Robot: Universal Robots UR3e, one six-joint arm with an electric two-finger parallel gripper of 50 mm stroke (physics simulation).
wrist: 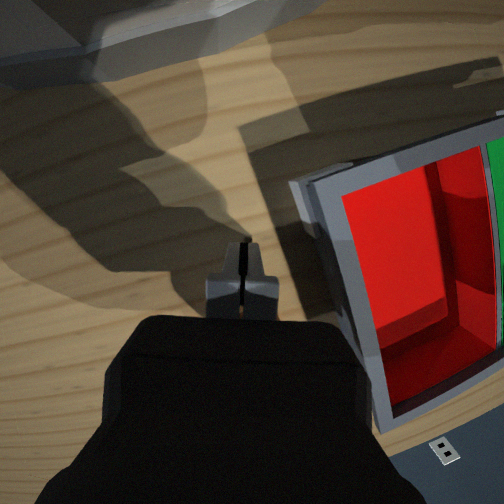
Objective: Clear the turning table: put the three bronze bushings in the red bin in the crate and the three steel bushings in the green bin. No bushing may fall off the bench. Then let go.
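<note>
My gripper (pixel 243 260) is shut, its two grey fingers pressed together with only a thin dark slit between them and nothing held. It hovers over the wooden bench, left of the grey crate (pixel 400 280). The red bin (pixel 425 270) in the crate looks empty. A sliver of the green bin (pixel 496 200) shows at the right edge. No bushing is in view. A grey slab (pixel 150 35) at the top left may be the turning table's edge.
The crate's grey wall (pixel 345 280) stands close to the right of the fingers. A dark grey plate with a small white bracket (pixel 444 450) lies at the bottom right. Shadows of the arm fall across the wood.
</note>
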